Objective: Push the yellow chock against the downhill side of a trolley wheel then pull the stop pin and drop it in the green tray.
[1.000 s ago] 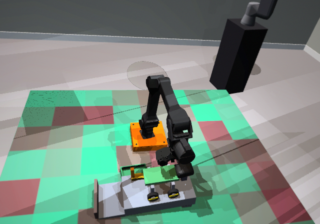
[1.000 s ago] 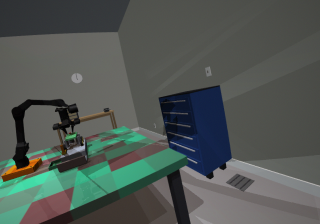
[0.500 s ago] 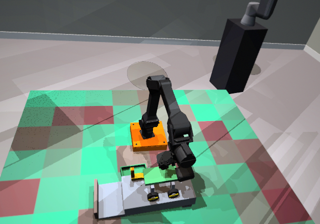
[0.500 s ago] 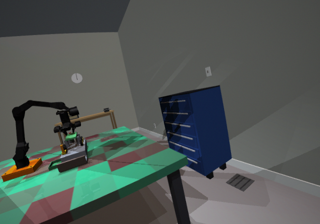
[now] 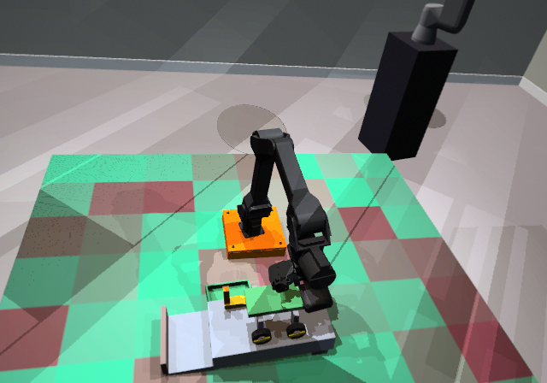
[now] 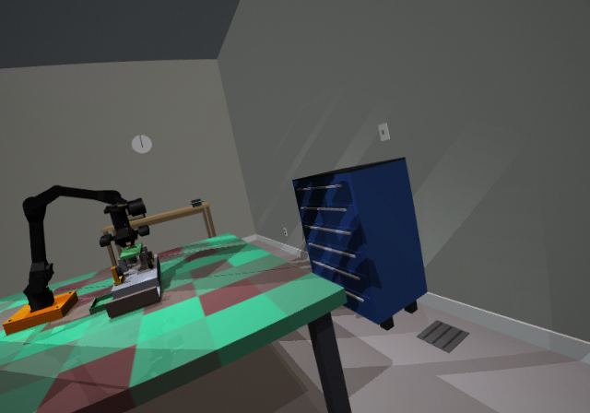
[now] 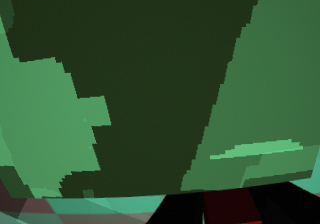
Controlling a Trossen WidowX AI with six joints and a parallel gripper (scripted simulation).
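Now: gripper tip 16 cm to the left of the green tray, 14 cm past it and 14 cm above it. Round my gripper tip: red-headed stop pin (right at my gripper tip); then grey ramp (10 cm to the right, 8 cm below); then trolley (10 cm to the right, 2 cm below).
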